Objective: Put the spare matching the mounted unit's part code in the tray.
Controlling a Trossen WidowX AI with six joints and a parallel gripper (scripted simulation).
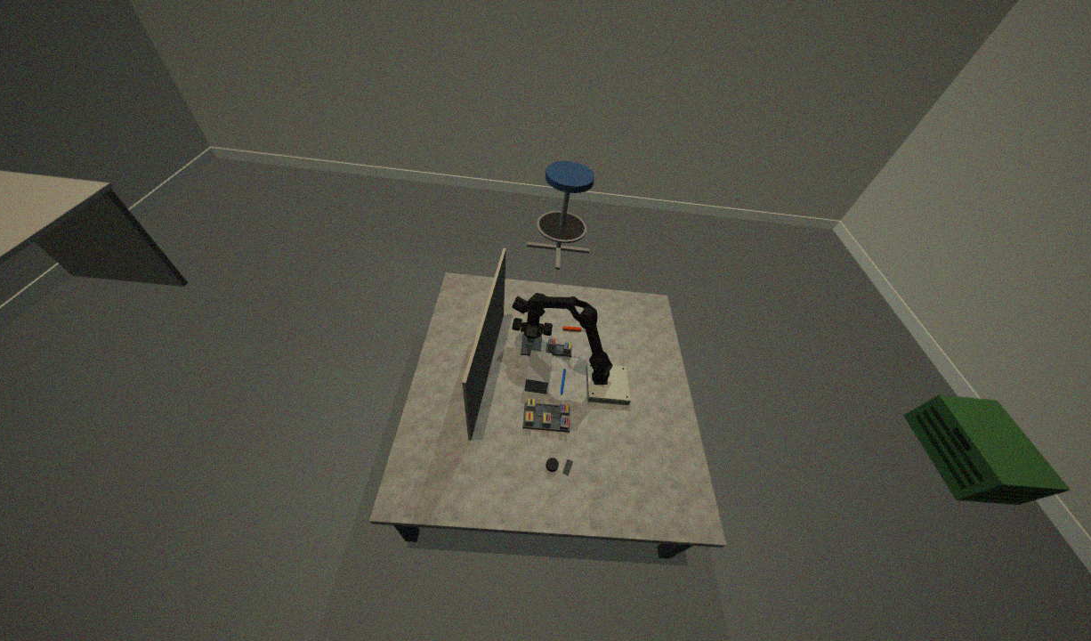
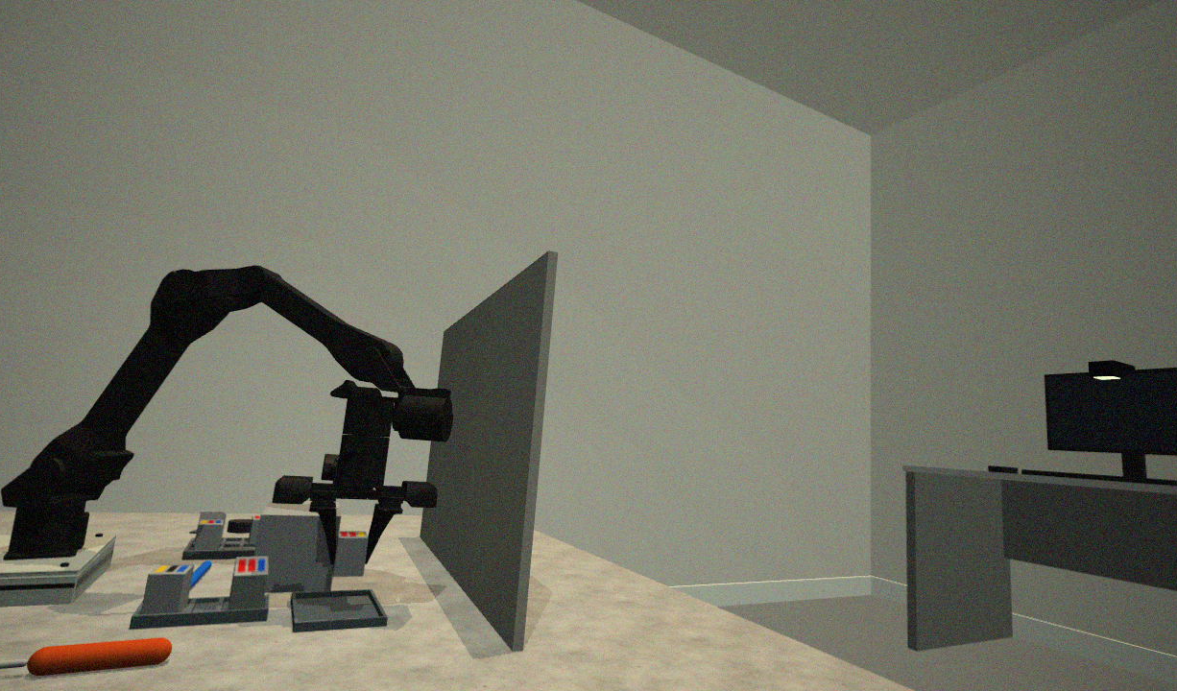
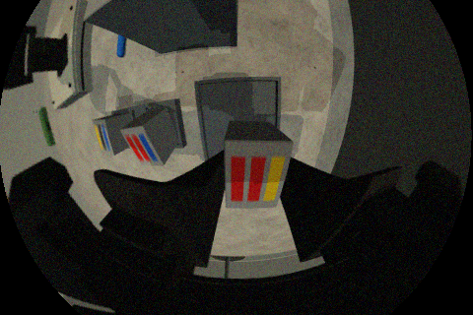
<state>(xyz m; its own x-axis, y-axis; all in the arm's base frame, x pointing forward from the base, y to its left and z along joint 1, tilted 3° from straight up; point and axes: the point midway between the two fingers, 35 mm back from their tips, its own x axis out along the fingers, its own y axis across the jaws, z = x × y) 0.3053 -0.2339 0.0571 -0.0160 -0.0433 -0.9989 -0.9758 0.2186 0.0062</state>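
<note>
Now: the shallow grey tray 5 cm below my gripper tip and 1 cm behind it. Round my gripper tip: mounted unit (20 cm to the left, 2 cm behind, 1 cm below); then blue pen (22 cm to the left, 14 cm behind, 5 cm below); then grey spare block (2 cm above).
</note>
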